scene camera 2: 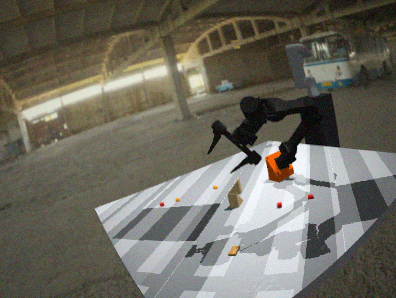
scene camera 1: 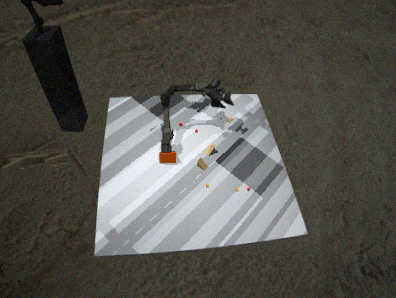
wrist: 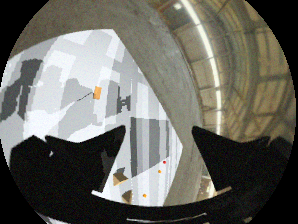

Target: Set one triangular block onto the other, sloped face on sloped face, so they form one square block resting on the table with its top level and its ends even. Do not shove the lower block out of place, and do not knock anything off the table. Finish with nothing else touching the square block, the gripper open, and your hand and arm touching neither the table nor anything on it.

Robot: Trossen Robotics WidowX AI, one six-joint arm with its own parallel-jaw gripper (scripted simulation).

Path:
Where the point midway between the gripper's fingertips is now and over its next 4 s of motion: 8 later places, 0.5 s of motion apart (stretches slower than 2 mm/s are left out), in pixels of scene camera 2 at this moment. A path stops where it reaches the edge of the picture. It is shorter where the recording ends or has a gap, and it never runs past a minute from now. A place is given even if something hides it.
My gripper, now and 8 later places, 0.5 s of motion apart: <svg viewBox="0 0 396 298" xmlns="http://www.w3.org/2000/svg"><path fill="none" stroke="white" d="M219 164L209 168L228 171L229 174L230 179L232 183L234 188L236 191L236 188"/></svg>

